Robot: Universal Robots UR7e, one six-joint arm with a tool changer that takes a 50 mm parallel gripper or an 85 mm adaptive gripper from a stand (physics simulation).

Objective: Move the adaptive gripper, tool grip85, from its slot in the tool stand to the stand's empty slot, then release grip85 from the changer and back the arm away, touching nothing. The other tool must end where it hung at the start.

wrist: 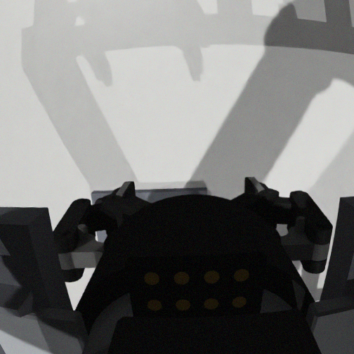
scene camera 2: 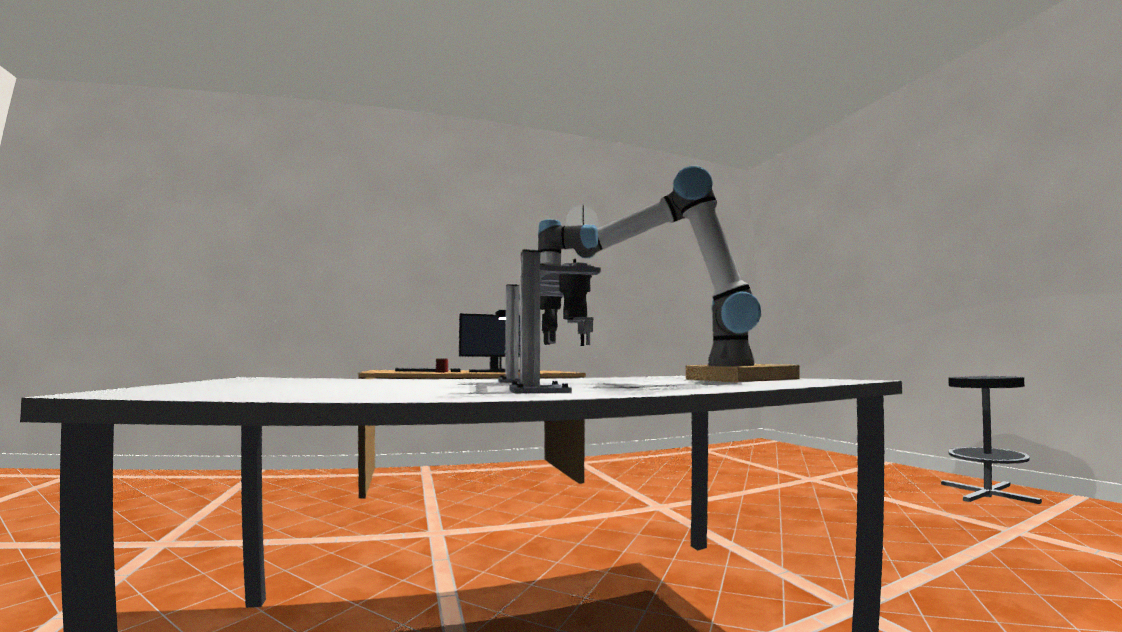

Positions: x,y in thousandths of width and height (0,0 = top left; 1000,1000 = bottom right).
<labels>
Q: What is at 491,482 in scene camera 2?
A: An adaptive gripper.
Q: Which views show the parallel gripper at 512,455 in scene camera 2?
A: Scene camera 2 only.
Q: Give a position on an adaptive gripper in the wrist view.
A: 552,722
</labels>
